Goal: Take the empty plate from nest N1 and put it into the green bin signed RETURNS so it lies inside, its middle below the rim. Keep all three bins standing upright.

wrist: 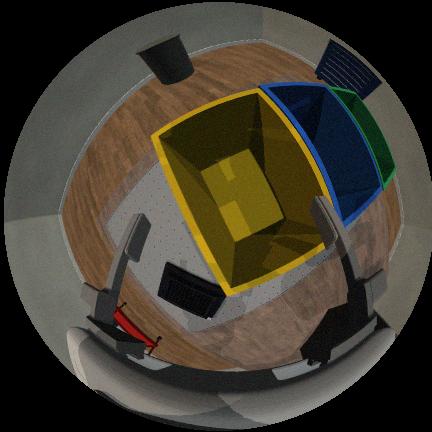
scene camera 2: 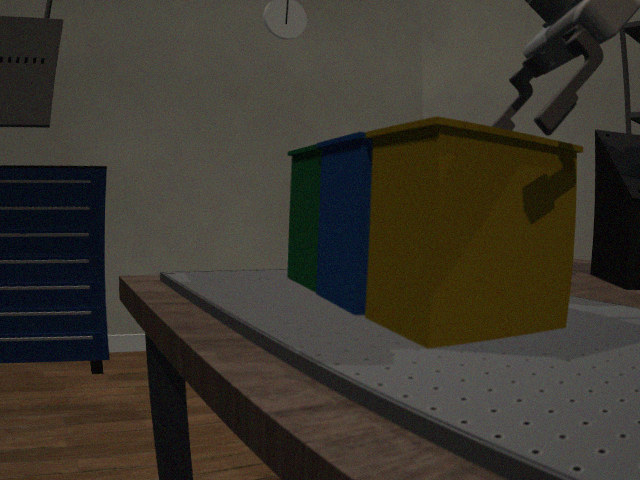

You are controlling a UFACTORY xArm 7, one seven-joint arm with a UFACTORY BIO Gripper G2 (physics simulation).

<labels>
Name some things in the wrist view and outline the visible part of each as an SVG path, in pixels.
The gripper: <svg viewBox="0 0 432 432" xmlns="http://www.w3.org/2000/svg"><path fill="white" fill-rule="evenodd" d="M384 269L380 268L368 278L362 276L354 248L339 216L325 195L315 195L312 198L309 212L315 222L325 249L328 250L335 245L338 251L348 288L348 324L338 331L308 344L308 357L288 364L246 371L217 371L183 366L144 353L145 341L113 325L114 309L117 305L128 259L134 262L139 261L151 226L144 213L132 214L115 251L104 288L99 290L87 282L82 283L80 300L90 308L90 313L85 318L87 329L73 326L68 328L66 332L70 359L77 378L110 402L145 418L177 427L198 430L239 430L277 423L305 413L344 391L364 375L392 344L395 337L393 328L383 327L374 330L376 313L373 312L373 304L387 290Z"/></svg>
A yellow bin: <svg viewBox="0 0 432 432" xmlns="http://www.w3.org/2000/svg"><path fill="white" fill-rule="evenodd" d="M259 87L227 95L201 105L174 119L150 135L182 215L226 296L274 278L324 249L324 244L309 212L309 208L315 195L325 195L333 206L322 175L304 141L283 112Z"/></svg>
A blue bin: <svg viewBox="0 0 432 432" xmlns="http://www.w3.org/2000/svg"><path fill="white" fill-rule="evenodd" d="M259 84L258 87L283 112L304 141L322 175L333 208L345 227L382 190L373 156L357 124L343 104L325 84L314 82Z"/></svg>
A black plate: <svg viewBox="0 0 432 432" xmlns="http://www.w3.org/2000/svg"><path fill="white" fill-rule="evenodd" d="M169 271L161 297L190 312L205 317L219 294L191 283Z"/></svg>
</labels>
